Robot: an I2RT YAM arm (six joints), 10 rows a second.
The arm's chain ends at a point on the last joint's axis. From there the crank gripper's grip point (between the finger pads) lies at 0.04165 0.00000 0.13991 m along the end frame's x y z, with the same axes.
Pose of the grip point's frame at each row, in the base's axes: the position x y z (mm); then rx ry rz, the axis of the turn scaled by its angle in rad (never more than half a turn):
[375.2 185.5 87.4 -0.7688 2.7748 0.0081]
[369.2 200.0 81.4 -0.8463 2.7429 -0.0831]
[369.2 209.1 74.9 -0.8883 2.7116 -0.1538]
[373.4 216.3 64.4 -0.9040 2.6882 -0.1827]
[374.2 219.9 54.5 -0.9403 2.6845 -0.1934]
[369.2 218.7 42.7 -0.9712 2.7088 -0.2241]
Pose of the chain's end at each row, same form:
[374.8 196.1 233.0 -0.7688 2.7748 0.0081]
[364.3 219.9 225.9 -0.8463 2.7429 -0.0831]
[359.5 235.6 218.1 -0.8883 2.7116 -0.1538]
[360.3 245.1 206.9 -0.9040 2.6882 -0.1827]
[361.4 250.3 196.7 -0.9403 2.6845 -0.1934]
[359.9 253.6 184.1 -0.9712 2.7088 -0.2241]

